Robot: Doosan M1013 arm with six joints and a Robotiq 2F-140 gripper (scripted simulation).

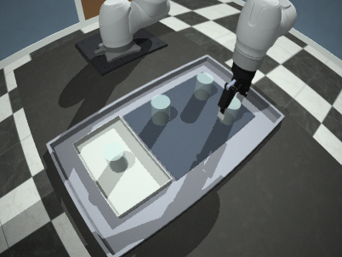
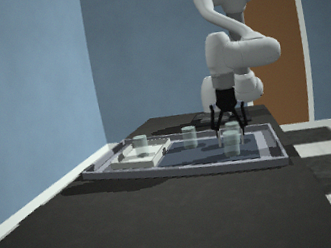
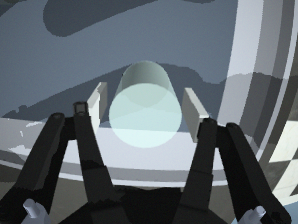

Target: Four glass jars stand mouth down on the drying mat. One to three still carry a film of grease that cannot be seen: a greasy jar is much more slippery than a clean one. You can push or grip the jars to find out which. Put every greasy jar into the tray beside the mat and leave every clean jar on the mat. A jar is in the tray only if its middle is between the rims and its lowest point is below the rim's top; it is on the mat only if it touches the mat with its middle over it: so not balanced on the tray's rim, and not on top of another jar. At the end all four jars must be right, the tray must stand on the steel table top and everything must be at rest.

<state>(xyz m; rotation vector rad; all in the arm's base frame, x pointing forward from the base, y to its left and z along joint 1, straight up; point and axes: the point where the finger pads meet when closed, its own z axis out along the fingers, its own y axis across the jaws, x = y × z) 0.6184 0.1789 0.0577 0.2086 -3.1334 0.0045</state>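
Right now my hand is 70 mm past the drying mat, 110 mm to the left of it and 70 mm above it. Round my hand: tray (30 mm behind, 420 mm to the right, 60 mm below); steel table top (40 mm behind, 210 mm to the right, 70 mm below).
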